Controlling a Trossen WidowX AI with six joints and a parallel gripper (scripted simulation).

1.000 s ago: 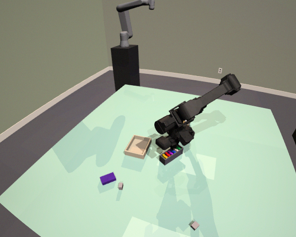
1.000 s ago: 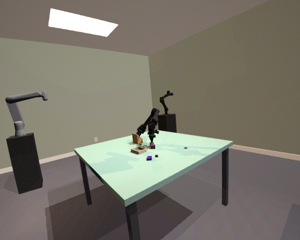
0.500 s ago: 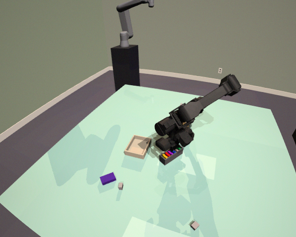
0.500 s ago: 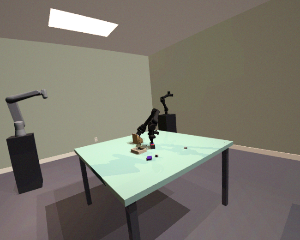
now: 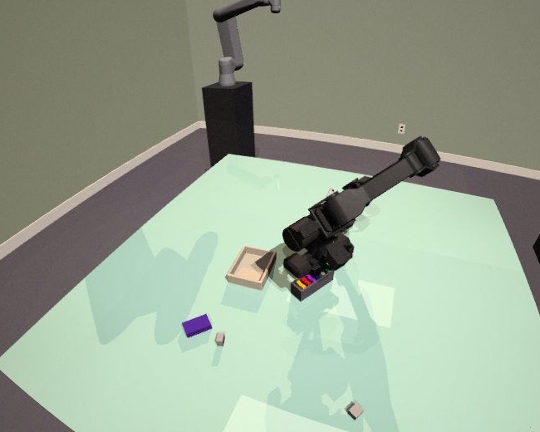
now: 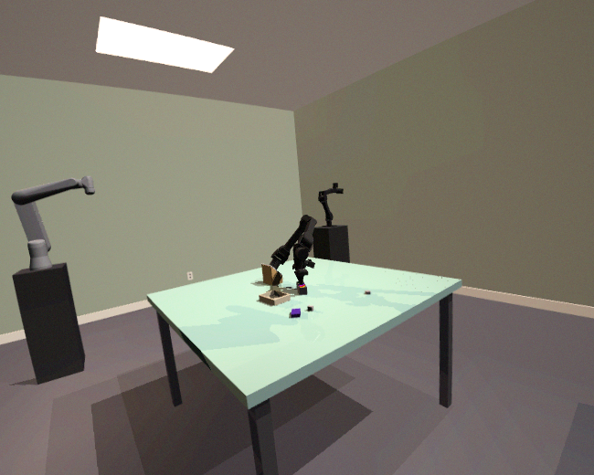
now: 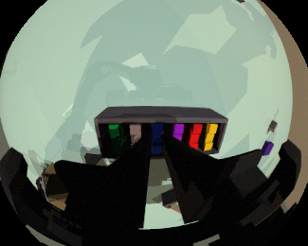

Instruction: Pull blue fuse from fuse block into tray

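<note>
Now: the tan tray 20 mm ahead of my gripper tip, 180 mm to the right of it and 30 mm below it. Also, from my gripper tip: blue fuse 10 mm below.
</note>
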